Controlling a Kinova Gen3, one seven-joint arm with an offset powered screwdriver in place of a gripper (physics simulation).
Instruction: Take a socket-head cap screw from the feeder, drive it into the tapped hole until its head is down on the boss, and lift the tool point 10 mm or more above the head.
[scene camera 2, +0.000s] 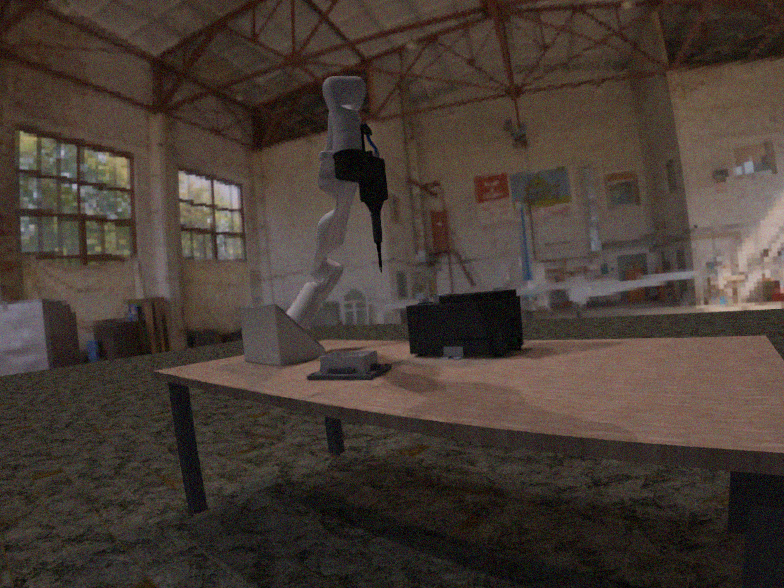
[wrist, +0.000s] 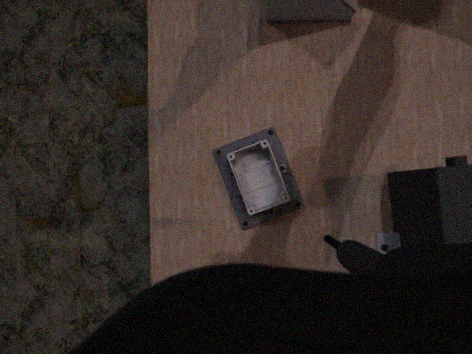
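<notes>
My screwdriver (scene camera 2: 380, 268) (wrist: 328, 239) points down, its tip high above the table between the housing and the feeder. Whether a screw sits on the tip is too small and dark to tell. The black feeder (scene camera 2: 465, 325) (wrist: 416, 207) stands to the right of the tip in both views, with a small pale tab (scene camera 2: 452, 351) (wrist: 388, 240) at its foot. The grey housing (scene camera 2: 348, 361) (wrist: 243, 185), an open box on a dark flange plate (wrist: 225, 167), lies flat on the table. A round boss with a dark hole (wrist: 282, 168) shows beside the box's right wall. No screw is discernible in that hole.
A grey wedge-shaped block (scene camera 2: 260, 335) (wrist: 310, 11) stands on the wooden table (scene camera 2: 601, 392) (wrist: 190, 120), left of the housing in the scene view and at the top edge of the wrist view. The table's edge runs left of the housing in the wrist view.
</notes>
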